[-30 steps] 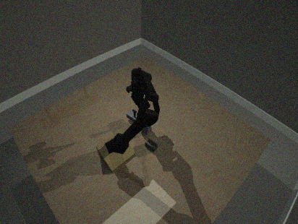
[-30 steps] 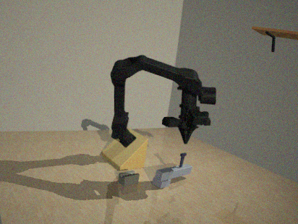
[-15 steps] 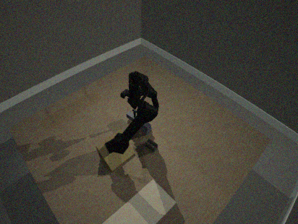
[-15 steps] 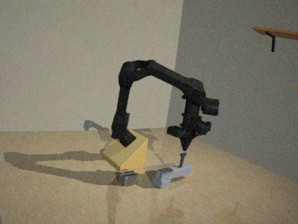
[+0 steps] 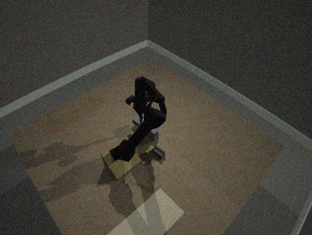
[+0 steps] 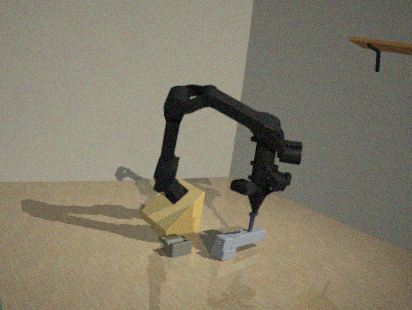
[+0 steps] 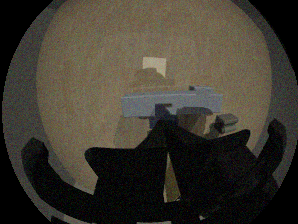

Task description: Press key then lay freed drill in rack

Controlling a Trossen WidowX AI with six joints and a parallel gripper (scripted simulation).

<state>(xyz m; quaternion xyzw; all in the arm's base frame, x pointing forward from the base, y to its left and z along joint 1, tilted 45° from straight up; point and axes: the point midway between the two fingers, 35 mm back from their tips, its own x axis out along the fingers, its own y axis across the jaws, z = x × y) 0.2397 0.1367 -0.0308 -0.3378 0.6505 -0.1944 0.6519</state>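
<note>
The key is 3 cm below my gripper tip. Round my gripper tip: drill 1 cm ahead, 6 cm to the right, 8 cm below; rack 3 cm behind, 22 cm to the right, 10 cm below; grey block 1 cm ahead, 4 cm to the right, 9 cm below.
</note>
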